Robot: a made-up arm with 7 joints. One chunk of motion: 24 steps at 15 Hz.
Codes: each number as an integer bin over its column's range. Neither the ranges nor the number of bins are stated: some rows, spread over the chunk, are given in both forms.
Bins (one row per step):
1: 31 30 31 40 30 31 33
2: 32 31 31 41 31 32 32
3: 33 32 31 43 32 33 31
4: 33 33 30 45 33 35 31
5: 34 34 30 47 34 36 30
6: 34 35 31 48 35 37 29
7: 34 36 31 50 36 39 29
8: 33 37 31 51 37 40 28
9: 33 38 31 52 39 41 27
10: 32 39 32 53 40 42 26
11: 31 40 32 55 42 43 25
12: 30 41 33 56 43 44 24
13: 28 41 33 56 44 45 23
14: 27 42 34 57 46 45 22
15: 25 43 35 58 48 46 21
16: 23 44 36 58 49 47 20
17: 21 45 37 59 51 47 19
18: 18 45 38 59 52 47 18
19: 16 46 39 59 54 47 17
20: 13 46 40 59 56 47 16
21: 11 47 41 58 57 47 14
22: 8 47 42 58 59 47 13
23: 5 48 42 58 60 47 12
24: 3 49 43 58 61 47 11
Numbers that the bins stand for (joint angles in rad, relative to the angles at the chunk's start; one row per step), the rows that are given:
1: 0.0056 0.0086 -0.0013 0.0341 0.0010 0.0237 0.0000
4: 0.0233 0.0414 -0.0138 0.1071 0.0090 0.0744 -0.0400
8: 0.0233 0.0852 -0.0013 0.1948 0.0198 0.1379 -0.1000
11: 0.0056 0.1181 0.0113 0.2532 0.0333 0.1760 -0.1600
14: -0.0300 0.1400 0.0363 0.2824 0.0441 0.2014 -0.2200
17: -0.0833 0.1729 0.0740 0.3116 0.0576 0.2268 -0.2800
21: -0.1722 0.1948 0.1241 0.2970 0.0738 0.2268 -0.3800
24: -0.2433 0.2167 0.1492 0.2970 0.0846 0.2268 -0.4400
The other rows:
2: 0.0144 0.0195 -0.0013 0.0487 0.0037 0.0363 -0.0200
3: 0.0233 0.0305 -0.0013 0.0779 0.0063 0.0490 -0.0400
5: 0.0322 0.0524 -0.0138 0.1363 0.0117 0.0871 -0.0600
6: 0.0322 0.0633 -0.0013 0.1510 0.0144 0.0998 -0.0800
7: 0.0322 0.0743 -0.0013 0.1802 0.0171 0.1252 -0.0800
9: 0.0233 0.0962 -0.0013 0.2094 0.0252 0.1506 -0.1200
10: 0.0144 0.1071 0.0113 0.2240 0.0279 0.1633 -0.1400
12: -0.0033 0.1290 0.0238 0.2678 0.0360 0.1887 -0.1800
13: -0.0211 0.1290 0.0238 0.2678 0.0387 0.2014 -0.2000
15: -0.0478 0.1510 0.0489 0.2970 0.0495 0.2141 -0.2400
16: -0.0656 0.1619 0.0614 0.2970 0.0522 0.2268 -0.2600
18: -0.1100 0.1729 0.0865 0.3116 0.0603 0.2268 -0.3000
19: -0.1278 0.1838 0.0990 0.3116 0.0657 0.2268 -0.3200
20: -0.1544 0.1838 0.1116 0.3116 0.0711 0.2268 -0.3400
22: -0.1989 0.1948 0.1367 0.2970 0.0792 0.2268 -0.4000
23: -0.2256 0.2057 0.1367 0.2970 0.0819 0.2268 -0.4200

